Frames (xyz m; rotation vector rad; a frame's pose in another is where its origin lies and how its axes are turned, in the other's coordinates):
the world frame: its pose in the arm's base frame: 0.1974 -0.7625 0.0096 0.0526 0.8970 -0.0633
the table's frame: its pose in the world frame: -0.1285 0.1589 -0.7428 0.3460 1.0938 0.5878
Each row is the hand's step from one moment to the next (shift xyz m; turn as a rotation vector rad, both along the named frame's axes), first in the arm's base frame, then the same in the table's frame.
Working: the arm's base frame: its pose in the table's frame: -0.0347 0.7543 0.2278 -0.7243 -1.9168 -0.3991

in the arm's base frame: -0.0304 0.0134 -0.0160 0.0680 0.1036 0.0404
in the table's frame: 0.0293 -0.0082 -0.0208 0.0169 0.1232 0.0392
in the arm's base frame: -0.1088 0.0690 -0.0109 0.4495 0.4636 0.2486
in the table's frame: 0.0861 0.0130 -0.0956 -0.0174 0.6343 0.2759
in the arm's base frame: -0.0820 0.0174 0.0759 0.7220 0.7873 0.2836
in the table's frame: -0.0161 0.0307 -0.1076 0.0804 0.9863 0.4923
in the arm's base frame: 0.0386 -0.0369 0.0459 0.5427 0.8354 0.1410
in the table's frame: -0.0679 0.0096 0.0159 0.2674 0.8871 0.3922
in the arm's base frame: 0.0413 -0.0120 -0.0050 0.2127 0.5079 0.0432
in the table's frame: -0.0172 0.0008 0.0397 0.2291 0.4791 0.1519
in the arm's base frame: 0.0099 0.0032 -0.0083 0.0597 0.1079 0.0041
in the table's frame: 0.0047 0.0008 0.0124 0.0477 0.1034 0.0475
